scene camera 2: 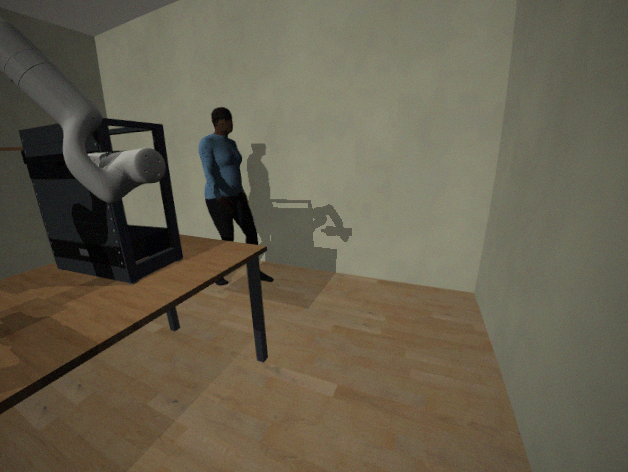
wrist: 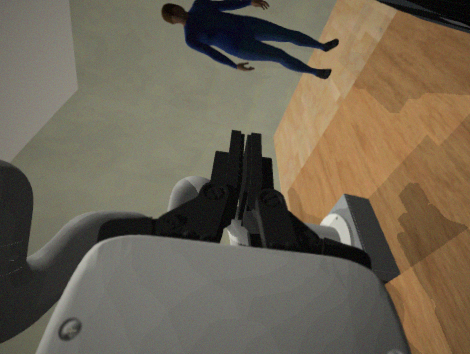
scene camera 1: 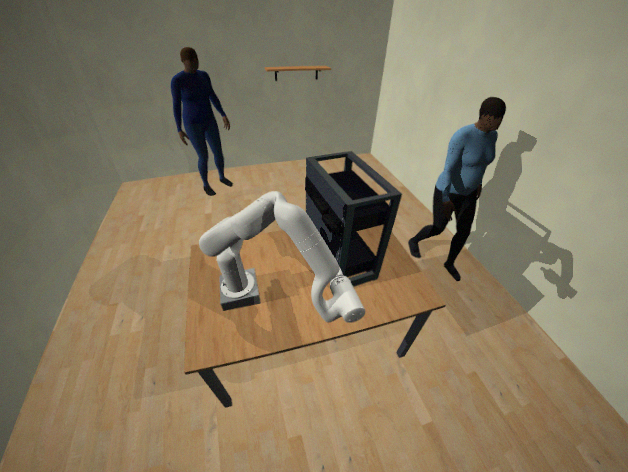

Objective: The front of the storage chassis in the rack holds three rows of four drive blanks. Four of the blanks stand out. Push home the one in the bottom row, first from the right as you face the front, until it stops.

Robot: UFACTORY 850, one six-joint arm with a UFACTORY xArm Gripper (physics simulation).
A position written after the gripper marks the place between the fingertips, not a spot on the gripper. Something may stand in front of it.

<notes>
In view: the gripper [wrist: 242,152] and a rack [scene camera 2: 87,235].
The rack shows as well in scene camera 1 [scene camera 1: 339,204].
</notes>
